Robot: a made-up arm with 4 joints.
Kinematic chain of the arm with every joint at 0, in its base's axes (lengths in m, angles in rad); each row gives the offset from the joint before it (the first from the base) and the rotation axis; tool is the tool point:
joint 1: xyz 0 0 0.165 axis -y
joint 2: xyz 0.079 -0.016 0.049 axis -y
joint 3: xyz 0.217 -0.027 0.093 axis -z
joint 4: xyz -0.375 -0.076 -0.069 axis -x
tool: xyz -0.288 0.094 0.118
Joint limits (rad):
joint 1: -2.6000..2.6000
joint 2: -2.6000..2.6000
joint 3: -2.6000..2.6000
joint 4: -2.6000..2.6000
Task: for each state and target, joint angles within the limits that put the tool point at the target. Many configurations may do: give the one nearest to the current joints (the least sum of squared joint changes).
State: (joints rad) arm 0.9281 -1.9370 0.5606 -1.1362
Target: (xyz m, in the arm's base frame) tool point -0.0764 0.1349 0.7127
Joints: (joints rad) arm 0.8370 -1.8589 0.4788 -1.1384
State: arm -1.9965 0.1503 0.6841 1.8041
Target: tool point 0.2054 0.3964 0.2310
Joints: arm -2.5970 -0.2276 0.6525 1.5230
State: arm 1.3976 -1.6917 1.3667 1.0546
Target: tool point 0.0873 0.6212 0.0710
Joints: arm 1.2011 -1.9291 1.4826 1.5614
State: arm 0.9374 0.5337 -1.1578 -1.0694
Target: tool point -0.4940 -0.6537 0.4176
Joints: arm 1.0218 1.4633 -1.8634 -0.7231
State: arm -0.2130 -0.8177 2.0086 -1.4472
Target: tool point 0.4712 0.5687 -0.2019
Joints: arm -0.2942 -0.7507 2.3078 -1.4303
